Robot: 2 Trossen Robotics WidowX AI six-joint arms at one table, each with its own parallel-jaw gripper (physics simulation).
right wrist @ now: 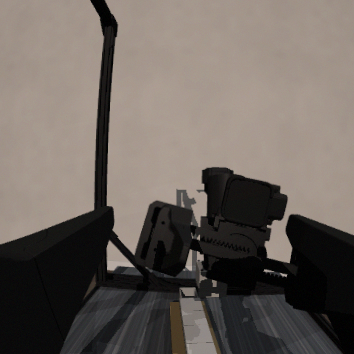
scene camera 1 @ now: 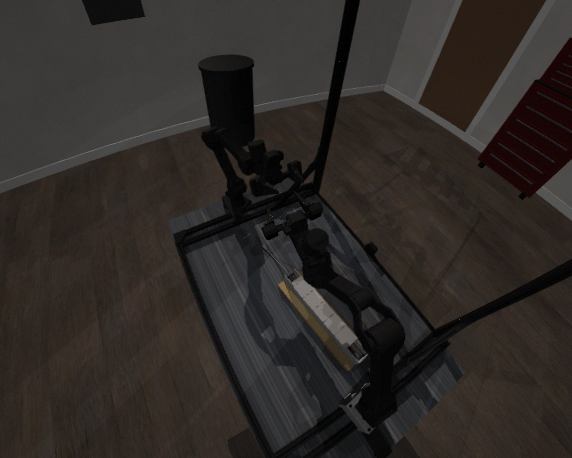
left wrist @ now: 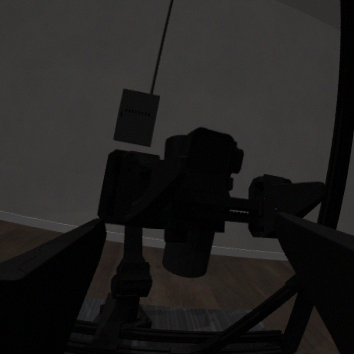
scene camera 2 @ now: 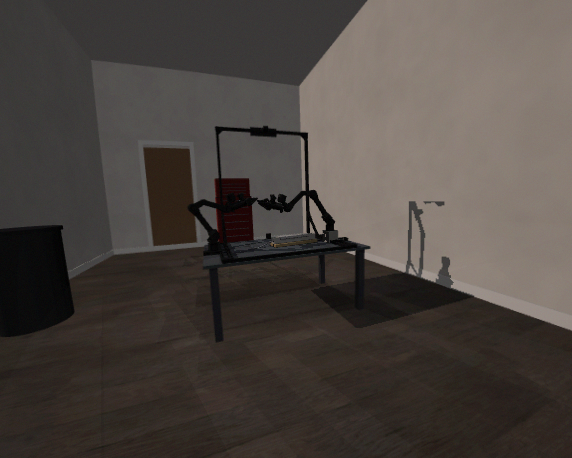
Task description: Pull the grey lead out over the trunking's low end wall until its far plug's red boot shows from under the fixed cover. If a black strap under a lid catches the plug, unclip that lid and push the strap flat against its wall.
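Places are measured from the left arm's base along level axes (x ahead, y left, z up), in centimetres.
Pixels of known places: left gripper, fingertip midpoint: [right wrist: 268,275] [scene camera 1: 280,197] [left wrist: 190,224] [scene camera 2: 257,201]; right gripper, fingertip midpoint: [right wrist: 202,219] [scene camera 1: 291,186] [left wrist: 263,178] [scene camera 2: 256,198]; left arm's base, origin of the base link: [scene camera 1: 369,407] [scene camera 2: 330,230]; right arm's base, origin of the base link: [scene camera 1: 237,202] [left wrist: 125,312] [scene camera 2: 213,250].
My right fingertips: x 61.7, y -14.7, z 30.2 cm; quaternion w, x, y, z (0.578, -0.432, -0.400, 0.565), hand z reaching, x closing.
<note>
For each thing: its top centre in the pictures, then the offset to it from my right fingertips. "*": a spot on its surface instead. Level surfaces: height alone.
- pale trunking, middle of its top: [right wrist: 196,331] [scene camera 1: 324,312] [scene camera 2: 294,234] dx -30.7, dy +5.3, dz -32.4 cm
- wooden board, surface spot: [right wrist: 176,327] * dx -38.7, dy +1.2, dz -37.8 cm
- thin grey lead, surface spot: [scene camera 1: 276,260] * dx -1.1, dy +5.1, dz -38.7 cm
- small reddish spot, surface spot: [scene camera 1: 353,351] * dx -47.1, dy +4.9, dz -36.7 cm
- black frame, surface spot: [scene camera 1: 336,95] * dx +20.4, dy -35.9, dz +13.3 cm
- table, its level: dz -40.2 cm
- small black knob, surface spot: [scene camera 1: 371,248] [scene camera 2: 269,234] * dx -21.7, dy -31.3, dz -35.3 cm
The pale trunking [scene camera 1: 320,311] [scene camera 2: 299,240] [right wrist: 196,320] lies on a wooden board [scene camera 1: 320,328] [right wrist: 176,327], its lids in a row. The thin grey lead [scene camera 1: 276,260] runs out from its upper-left end in scene camera 1. A small reddish spot [scene camera 1: 353,351] shows in the lower-right end; too dark to identify. The plug and strap cannot be made out. My left gripper [scene camera 1: 283,204] [scene camera 2: 259,201] is open and empty, high above the table beyond that lead end. My right gripper [scene camera 1: 291,186] [scene camera 2: 255,199] is open and empty, close in front of it, facing it.
A black frame [scene camera 1: 336,95] [scene camera 2: 218,180] rises around the table [scene camera 1: 225,320]. A pale box [scene camera 1: 356,411] [scene camera 2: 331,235] stands by my left arm's base. A small black knob [scene camera 1: 371,248] [scene camera 2: 268,235] sits at the table's edge. Both raised grippers and wrists crowd the same space.
</note>
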